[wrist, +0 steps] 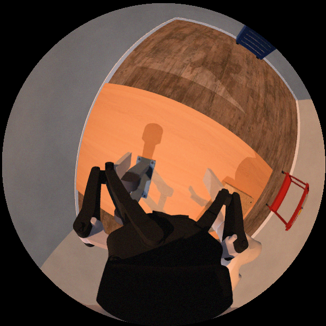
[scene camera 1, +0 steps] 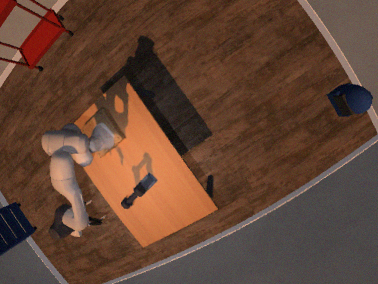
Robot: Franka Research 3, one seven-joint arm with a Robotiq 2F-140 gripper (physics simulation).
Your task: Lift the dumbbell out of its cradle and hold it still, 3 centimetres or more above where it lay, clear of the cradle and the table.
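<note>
The dark dumbbell [scene camera 1: 127, 202] [wrist: 131, 179] rests in its blue-grey cradle [scene camera 1: 150, 180] [wrist: 146, 161], which is fixed to the table by a bolted plate. In the wrist view the left finger and linkage hide part of the dumbbell. My gripper [scene camera 1: 96, 210] [wrist: 168, 166] is open, with nothing between its fingers. In the scene view it is left of the dumbbell, beyond the table's left long edge, and apart from it. In the wrist view the dumbbell and cradle show close beside and behind the left finger, left of the middle between the fingertips. The exact height difference cannot be told.
The orange wooden table [scene camera 1: 172, 192] [wrist: 200, 130] bears the arm's base on a mounting plate at its upper left in the scene view. A red cart [scene camera 1: 42, 40] [wrist: 281, 194] and a blue rack [scene camera 1: 12, 227] [wrist: 255, 42] stand on the floor. A blue object [scene camera 1: 357, 98] stands far right.
</note>
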